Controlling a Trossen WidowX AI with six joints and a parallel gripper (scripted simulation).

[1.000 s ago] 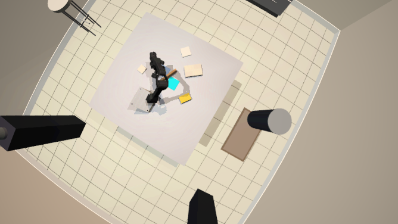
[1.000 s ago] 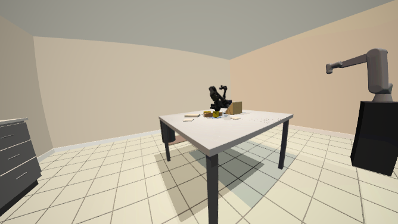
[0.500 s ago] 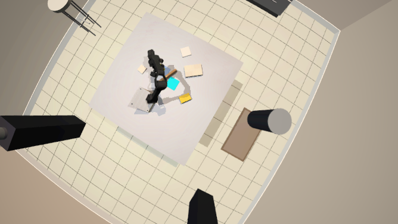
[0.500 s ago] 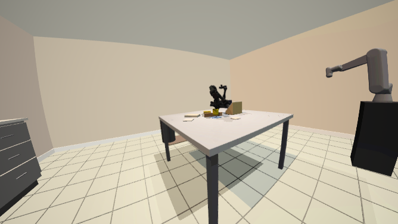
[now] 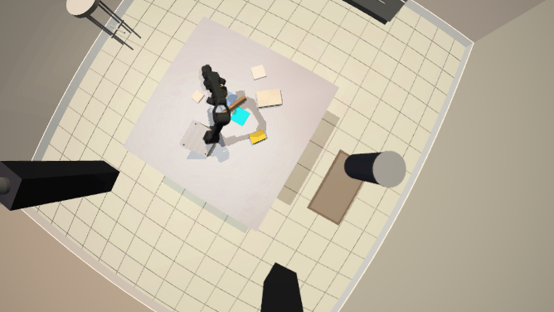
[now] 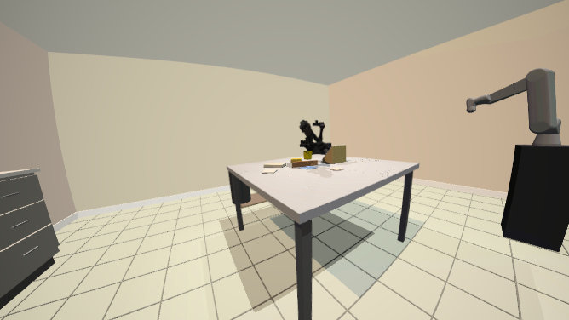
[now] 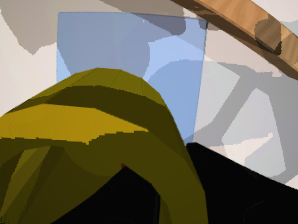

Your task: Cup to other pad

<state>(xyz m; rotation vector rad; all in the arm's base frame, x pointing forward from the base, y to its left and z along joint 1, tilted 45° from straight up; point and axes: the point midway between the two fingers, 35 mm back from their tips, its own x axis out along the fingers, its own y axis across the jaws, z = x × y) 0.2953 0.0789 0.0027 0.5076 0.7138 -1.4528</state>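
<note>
Now: gripper tip 16 cm to the left of the cyan pad, 11 cm above it and 4 cm past it. Round my gripper tip: red marble (2 cm to the left, 2 cm below, 2 cm ahead); then yellow cup (2 cm ahead); then pale blue pad (11 cm below, 3 cm ahead).
</note>
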